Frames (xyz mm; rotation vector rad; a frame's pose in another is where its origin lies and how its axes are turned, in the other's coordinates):
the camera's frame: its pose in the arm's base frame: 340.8 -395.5 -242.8 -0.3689 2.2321 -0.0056
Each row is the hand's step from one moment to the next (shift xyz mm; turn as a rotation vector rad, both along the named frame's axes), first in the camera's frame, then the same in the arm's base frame.
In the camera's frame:
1: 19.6 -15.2 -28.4 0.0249 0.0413 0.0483
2: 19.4 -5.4 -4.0 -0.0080 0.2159 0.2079
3: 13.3 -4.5 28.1 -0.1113 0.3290 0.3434
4: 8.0 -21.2 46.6 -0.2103 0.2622 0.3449
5: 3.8 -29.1 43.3 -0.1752 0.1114 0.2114
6: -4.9 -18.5 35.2 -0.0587 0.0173 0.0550
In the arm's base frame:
1: -29.3 -23.2 5.2 0.0111 0.0388 -0.0551
2: -13.2 -10.8 -11.5 0.1064 0.2339 -0.1545
3: 14.6 -4.4 -27.4 0.2413 0.3860 -0.1771
4: 36.2 -16.7 -33.0 0.3187 0.3485 -0.0943
5: 38.3 -23.6 -26.7 0.2358 0.1787 -0.0162
6: 34.5 -12.1 -16.3 0.0722 0.0388 0.0073

